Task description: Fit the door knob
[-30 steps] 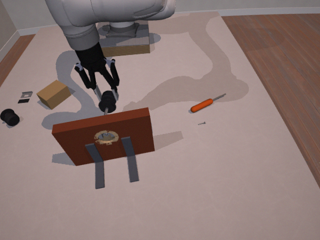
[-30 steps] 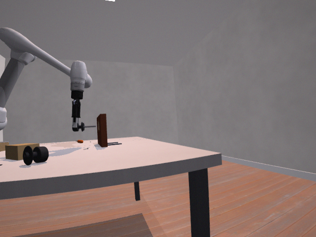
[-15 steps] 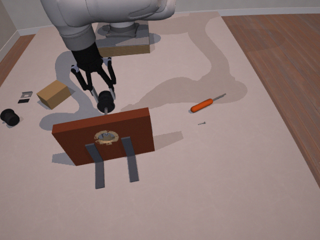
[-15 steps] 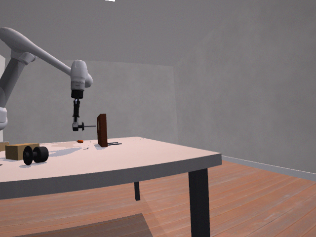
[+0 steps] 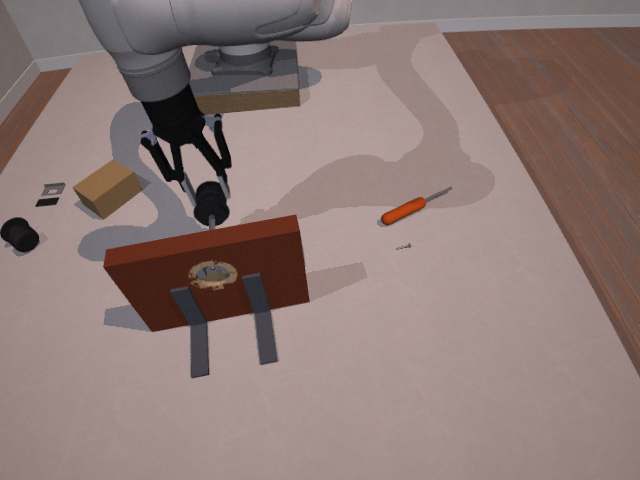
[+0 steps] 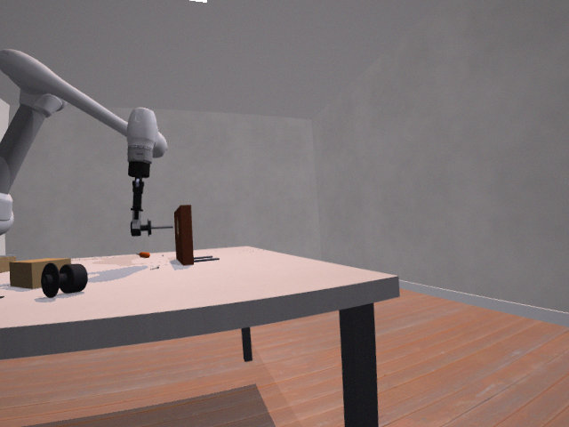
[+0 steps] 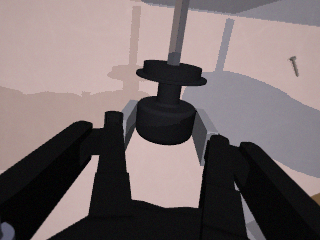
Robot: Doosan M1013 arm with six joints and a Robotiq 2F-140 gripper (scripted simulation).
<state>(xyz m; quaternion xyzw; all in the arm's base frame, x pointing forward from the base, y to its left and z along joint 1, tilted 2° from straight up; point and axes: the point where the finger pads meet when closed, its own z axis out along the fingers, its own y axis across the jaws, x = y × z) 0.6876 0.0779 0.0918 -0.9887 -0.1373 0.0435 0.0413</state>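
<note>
Now: the latch socket 16 cm ahead of my hand, 4 cm to the left of it and 3 cm below it. The rest, counted from my hand: tan box 14 cm behind, 32 cm to the right, 14 cm below; brown wood panel 16 cm ahead, 4 cm to the left, 5 cm below; screw 38 cm to the left, 16 cm below.
</note>
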